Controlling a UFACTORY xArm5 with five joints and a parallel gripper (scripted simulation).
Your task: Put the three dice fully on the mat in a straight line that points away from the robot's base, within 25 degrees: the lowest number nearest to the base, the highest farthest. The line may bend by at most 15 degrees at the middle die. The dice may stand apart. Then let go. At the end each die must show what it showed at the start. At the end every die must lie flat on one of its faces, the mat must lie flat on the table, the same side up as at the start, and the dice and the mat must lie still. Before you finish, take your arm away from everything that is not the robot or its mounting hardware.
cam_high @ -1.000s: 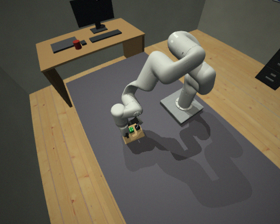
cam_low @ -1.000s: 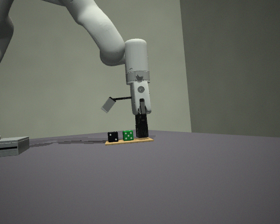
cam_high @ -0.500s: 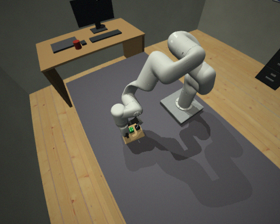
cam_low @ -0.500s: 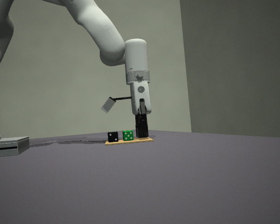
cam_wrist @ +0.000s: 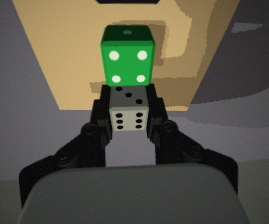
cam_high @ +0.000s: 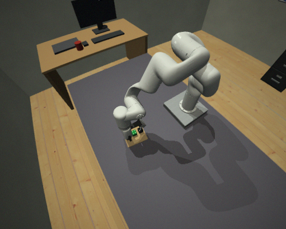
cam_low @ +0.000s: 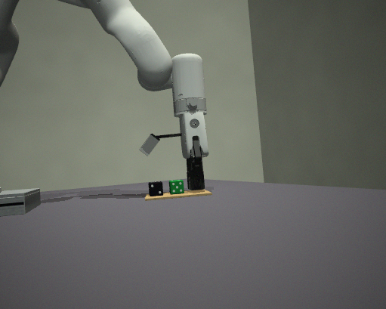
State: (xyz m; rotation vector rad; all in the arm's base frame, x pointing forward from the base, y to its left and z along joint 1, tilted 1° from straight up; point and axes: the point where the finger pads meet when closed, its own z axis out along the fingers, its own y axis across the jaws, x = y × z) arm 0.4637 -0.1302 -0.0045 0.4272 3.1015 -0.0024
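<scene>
My hand is 10 mm above the white die. Also, from my hand: tan mat (40 mm behind, 30 mm below, 10 mm to the left); green die (40 mm behind, 10 mm to the left, 10 mm below); black die (90 mm behind, 20 mm to the left, 10 mm below).
</scene>
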